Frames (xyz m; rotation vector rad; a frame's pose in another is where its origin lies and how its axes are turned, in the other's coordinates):
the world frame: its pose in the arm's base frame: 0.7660 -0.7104 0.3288 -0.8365 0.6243 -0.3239
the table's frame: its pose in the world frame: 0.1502 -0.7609 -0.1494 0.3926 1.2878 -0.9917
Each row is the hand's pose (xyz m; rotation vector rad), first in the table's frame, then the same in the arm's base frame.
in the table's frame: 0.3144 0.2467 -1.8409 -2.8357 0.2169 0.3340
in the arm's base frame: -0.4853 -0.5328 -0.3574 0.9322 -2.6182 -1.2353
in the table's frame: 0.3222 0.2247 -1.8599 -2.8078 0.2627 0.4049
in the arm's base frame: -0.5123 -0.5229 -0.3486 0.8621 -2.6723 -1.2446
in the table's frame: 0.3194 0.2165 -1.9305 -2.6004 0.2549 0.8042
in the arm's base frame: -0.5592 -0.4763 -0.3748 -0.5900 2.6142 1.1794
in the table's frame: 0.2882 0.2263 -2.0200 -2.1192 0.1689 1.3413
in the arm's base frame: -0.5923 -0.4000 -0.4214 -0.2052 2.2409 0.9070
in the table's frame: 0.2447 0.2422 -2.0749 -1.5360 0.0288 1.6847
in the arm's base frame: -0.5929 -0.3364 -0.4548 0.0466 1.8257 0.5865
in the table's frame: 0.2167 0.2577 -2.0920 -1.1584 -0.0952 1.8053
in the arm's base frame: -0.5793 -0.3077 -0.4722 0.1355 1.5479 0.3876
